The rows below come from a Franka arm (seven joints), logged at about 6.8 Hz.
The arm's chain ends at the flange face. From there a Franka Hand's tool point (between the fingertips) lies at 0.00 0.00 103.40 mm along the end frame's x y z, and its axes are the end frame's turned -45 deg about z.
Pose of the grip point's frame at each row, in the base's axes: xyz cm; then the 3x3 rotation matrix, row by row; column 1 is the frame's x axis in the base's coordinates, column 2 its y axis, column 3 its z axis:
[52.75, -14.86, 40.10], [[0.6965, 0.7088, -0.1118], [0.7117, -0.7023, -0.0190], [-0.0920, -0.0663, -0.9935]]
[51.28, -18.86, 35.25], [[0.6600, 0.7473, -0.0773], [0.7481, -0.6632, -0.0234], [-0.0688, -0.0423, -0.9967]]
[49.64, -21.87, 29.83], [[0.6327, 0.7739, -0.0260], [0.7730, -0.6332, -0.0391], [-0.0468, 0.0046, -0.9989]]
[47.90, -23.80, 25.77], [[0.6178, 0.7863, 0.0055], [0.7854, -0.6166, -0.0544], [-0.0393, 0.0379, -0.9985]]
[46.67, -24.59, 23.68], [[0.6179, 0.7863, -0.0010], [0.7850, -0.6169, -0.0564], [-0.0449, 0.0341, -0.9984]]
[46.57, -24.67, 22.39], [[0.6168, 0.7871, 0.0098], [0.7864, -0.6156, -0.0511], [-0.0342, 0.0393, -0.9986]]
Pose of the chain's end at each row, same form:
[53.91, -14.66, 50.37], [[0.9937, 0.0087, -0.1118], [0.0066, -0.9998, -0.0190], [-0.1119, 0.0182, -0.9935]]
[52.08, -18.62, 45.56], [[0.9951, 0.0617, -0.0773], [0.0600, -0.9979, -0.0234], [-0.0786, 0.0187, -0.9967]]
[49.91, -21.47, 40.16], [[0.9946, 0.0998, -0.0260], [0.0989, -0.9943, -0.0391], [-0.0298, 0.0363, -0.9989]]
[47.84, -23.24, 36.09], [[0.9928, 0.1191, 0.0055], [0.1194, -0.9914, -0.0544], [-0.0010, 0.0546, -0.9985]]
[46.68, -24.01, 34.00], [[0.9929, 0.1191, -0.0010], [0.1189, -0.9913, -0.0564], [-0.0076, 0.0559, -0.9984]]
[46.47, -24.14, 32.72], [[0.9927, 0.1204, 0.0098], [0.1208, -0.9914, -0.0511], [0.0036, 0.0520, -0.9986]]

